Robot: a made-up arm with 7 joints.
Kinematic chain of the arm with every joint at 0, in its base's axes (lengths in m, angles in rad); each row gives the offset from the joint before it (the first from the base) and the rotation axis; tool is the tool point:
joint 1: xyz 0 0 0 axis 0 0.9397 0.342
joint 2: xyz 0 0 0 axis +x
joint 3: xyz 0 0 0 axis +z
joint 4: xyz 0.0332 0 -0.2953 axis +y
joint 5: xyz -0.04 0 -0.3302 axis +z
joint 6: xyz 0 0 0 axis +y
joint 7: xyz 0 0 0 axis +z
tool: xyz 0 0 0
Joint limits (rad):
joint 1: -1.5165..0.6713
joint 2: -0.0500..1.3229
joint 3: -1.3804..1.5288
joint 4: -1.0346..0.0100
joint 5: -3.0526..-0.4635
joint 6: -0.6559..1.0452
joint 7: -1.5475..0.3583
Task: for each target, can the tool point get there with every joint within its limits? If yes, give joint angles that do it. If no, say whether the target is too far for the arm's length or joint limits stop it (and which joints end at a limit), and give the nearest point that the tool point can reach.
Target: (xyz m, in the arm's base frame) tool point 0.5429 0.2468 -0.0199
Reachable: yes | joints -0.8942 0.8653 -0.1720 -0.8849 -2.3745 -0.2229 -0.9562
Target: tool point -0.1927 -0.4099 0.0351
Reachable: no: joint limits stop it (at a limit: joint 1, joint 2, joint 3, joint 4) | nearest point -0.1713 -0.3295 -0.4454 | short by 0.488 m
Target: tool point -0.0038 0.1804 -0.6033
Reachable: yes | joints 0.1210 0.2355 0.4429 -0.2612 -2.2030 0.7621 -0.8302
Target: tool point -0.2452 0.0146 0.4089
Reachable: no: joint limits stop it (at a limit: joint 1, joint 2, joint 4) | nearest point 0.1348 0.4125 0.3847 | short by 0.551 m
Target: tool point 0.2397 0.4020 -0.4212
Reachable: yes | joints -0.3024 0.7984 -0.5370 -0.2661 -1.8549 0.6361 -0.6835
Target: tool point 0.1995 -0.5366 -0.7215
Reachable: no: too far | nearest point 0.1490 -0.2922 -0.4994 | short by 0.334 m
